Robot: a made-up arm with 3 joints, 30 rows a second.
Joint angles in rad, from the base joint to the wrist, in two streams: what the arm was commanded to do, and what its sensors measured. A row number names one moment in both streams.
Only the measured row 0 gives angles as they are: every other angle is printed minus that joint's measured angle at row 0.
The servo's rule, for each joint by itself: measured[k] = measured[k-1] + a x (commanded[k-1-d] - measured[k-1]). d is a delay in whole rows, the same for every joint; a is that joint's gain. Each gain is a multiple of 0.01, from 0.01 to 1. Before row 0 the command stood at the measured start. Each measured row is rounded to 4 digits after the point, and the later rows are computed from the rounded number. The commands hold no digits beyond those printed.
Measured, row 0:
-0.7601, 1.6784, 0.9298
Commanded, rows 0 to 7:
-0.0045, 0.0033, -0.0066
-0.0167, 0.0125, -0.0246
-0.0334, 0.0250, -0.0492
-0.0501, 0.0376, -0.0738
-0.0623, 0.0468, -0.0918
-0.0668, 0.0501, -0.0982
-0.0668, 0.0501, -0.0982
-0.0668, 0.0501, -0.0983
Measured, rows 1 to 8:
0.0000, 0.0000, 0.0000
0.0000, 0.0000, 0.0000
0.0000, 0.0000, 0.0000
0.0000, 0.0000, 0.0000
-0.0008, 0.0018, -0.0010
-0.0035, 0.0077, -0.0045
-0.0086, 0.0172, -0.0112
-0.0157, 0.0284, -0.0206
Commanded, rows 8 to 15:
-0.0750, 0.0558, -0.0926
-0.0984, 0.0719, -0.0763
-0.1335, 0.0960, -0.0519
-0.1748, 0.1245, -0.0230
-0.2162, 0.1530, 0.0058
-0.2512, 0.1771, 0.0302
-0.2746, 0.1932, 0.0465
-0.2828, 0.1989, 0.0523
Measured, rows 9 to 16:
-0.0236, 0.0385, -0.0313
-0.0309, 0.0449, -0.0413
-0.0370, 0.0478, -0.0498
-0.0421, 0.0491, -0.0571
-0.0477, 0.0528, -0.0624
-0.0563, 0.0633, -0.0645
-0.0694, 0.0813, -0.0626
-0.0873, 0.1051, -0.0567

